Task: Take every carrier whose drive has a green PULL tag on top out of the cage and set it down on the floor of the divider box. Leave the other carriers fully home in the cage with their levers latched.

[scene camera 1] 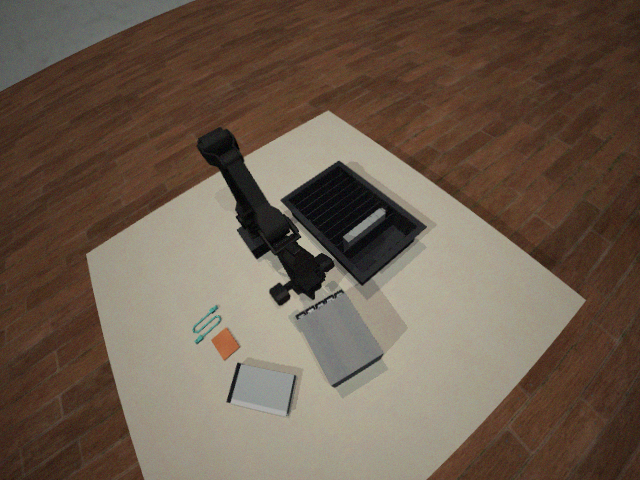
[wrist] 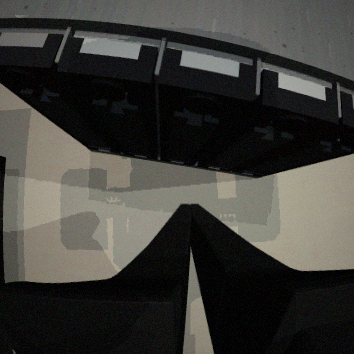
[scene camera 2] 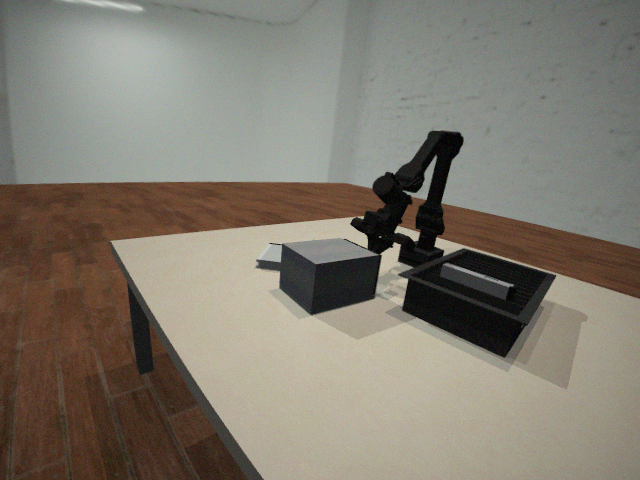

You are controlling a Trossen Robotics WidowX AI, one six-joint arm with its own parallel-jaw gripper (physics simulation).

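Where they show: gripper, fingertip midpoint: (scene camera 1: 313,298) (wrist: 188,211); arm's base at its link origin: (scene camera 1: 256,228) (scene camera 2: 425,247).
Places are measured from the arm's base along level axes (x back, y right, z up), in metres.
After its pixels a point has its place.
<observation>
The grey cage (scene camera 1: 341,341) {x -0.487, y -0.009, z 0.058 m} (scene camera 2: 341,284) {x -0.494, y -0.083, z 0.000 m} (wrist: 210,12) {x -0.393, y -0.021, z 0.058 m} stands on the table. In the wrist view, several black carrier fronts with pale labels show in its bays, one of them a middle carrier (wrist: 206,75) {x -0.373, y -0.021, z 0.055 m}; no green tag shows. Their levers are too dark to read. My gripper (scene camera 1: 312,296) {x -0.333, y -0.018, z 0.007 m} (scene camera 2: 375,251) (wrist: 188,211) {x -0.333, y -0.018, z 0.007 m} is shut and empty, just in front of the carrier fronts, apart from them in the wrist view. The black divider box (scene camera 1: 392,255) {x -0.374, y -0.278, z 0.031 m} (scene camera 2: 454,317) {x -0.357, y -0.294, z -0.022 m} stands beside the cage. A long light grey block (scene camera 1: 364,227) {x -0.255, y -0.269, z 0.049 m} (scene camera 2: 475,281) {x -0.260, y -0.284, z 0.037 m} sits in it, between the narrow slots and the wider compartment.
A flat pale grey unit with a dark end (scene camera 1: 263,390) {x -0.454, y 0.233, z -0.034 m} (scene camera 2: 269,254) {x -0.486, y 0.235, z -0.034 m} lies on the table on the cage's other side. A teal cable (scene camera 1: 207,324) {x -0.179, y 0.301, z -0.057 m} and an orange square (scene camera 1: 225,343) {x -0.268, y 0.275, z -0.055 m} lie near it. The box's raised walls stand close to the arm.
</observation>
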